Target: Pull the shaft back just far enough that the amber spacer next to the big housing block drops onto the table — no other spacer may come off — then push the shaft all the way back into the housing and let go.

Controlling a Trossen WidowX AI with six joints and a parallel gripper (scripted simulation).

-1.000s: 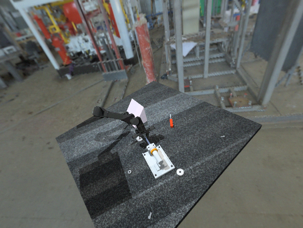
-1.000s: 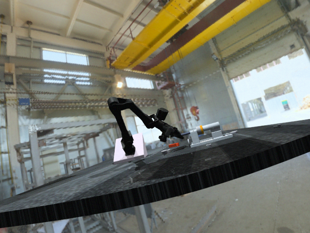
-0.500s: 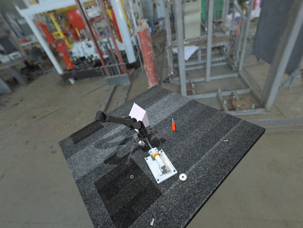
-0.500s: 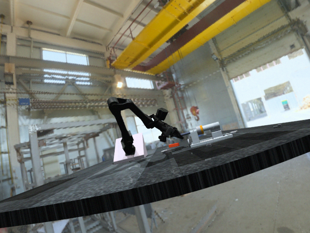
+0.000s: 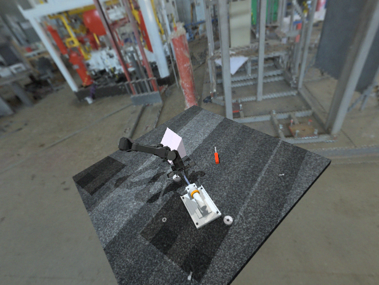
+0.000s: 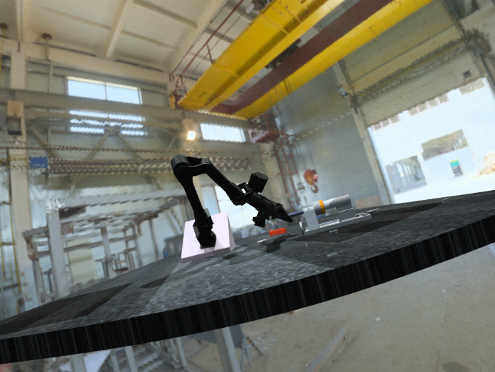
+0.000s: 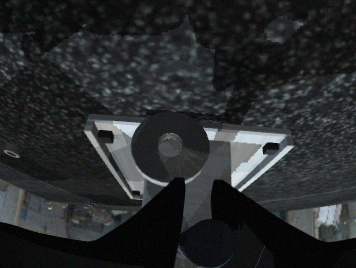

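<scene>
My gripper tip is 5 cm short of the thin dark blue shaft, 1 cm to the left of it and 2 cm below it. Round my gripper tip: amber spacer: 12 cm ahead, 2 cm to the right, 2 cm above; then white block: 16 cm ahead, 2 cm to the right, 1 cm below; then grey round piece: 12 cm behind, 2 cm to the right, 5 cm below.
</scene>
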